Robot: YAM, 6 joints.
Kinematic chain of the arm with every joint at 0, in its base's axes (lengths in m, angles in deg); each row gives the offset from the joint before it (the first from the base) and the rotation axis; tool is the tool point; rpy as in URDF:
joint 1: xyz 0 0 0.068 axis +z
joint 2: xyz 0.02 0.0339 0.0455 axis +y
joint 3: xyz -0.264 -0.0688 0 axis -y
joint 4: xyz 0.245 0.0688 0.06 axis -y
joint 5: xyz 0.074 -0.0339 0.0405 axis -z
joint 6: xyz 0.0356 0 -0.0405 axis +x
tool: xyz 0 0 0 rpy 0 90 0
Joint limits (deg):
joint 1: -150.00..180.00
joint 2: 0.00..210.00
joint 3: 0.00..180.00
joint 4: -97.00..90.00
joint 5: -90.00..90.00
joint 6: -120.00..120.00
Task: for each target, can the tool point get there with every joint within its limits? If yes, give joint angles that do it. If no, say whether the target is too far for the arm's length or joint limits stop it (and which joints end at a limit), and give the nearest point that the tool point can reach.
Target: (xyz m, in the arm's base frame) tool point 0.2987 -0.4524 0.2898
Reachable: yes | joints -53.42 133.03 121.94 -6.60 56.60 25.34
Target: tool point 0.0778 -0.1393 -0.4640
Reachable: no: joint limits stop it (at a limit: joint 2) | nearest point 0.0866 -0.1551 -0.3733 | short by 0.092 m
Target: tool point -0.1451 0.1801 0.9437
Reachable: no: too far | nearest point -0.1094 0.1358 0.7200 | short by 0.231 m
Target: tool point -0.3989 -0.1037 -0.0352
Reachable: no: joint limits stop it (at a limit: joint 1) | nearest point -0.3989 -0.0356 -0.0352 | short by 0.068 m
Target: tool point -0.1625 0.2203 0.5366
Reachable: yes | joints 119.97 87.26 119.47 -46.03 -59.68 64.84
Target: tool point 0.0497 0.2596 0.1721
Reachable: yes | joints 73.75 104.75 64.85 -80.65 -44.49 74.48
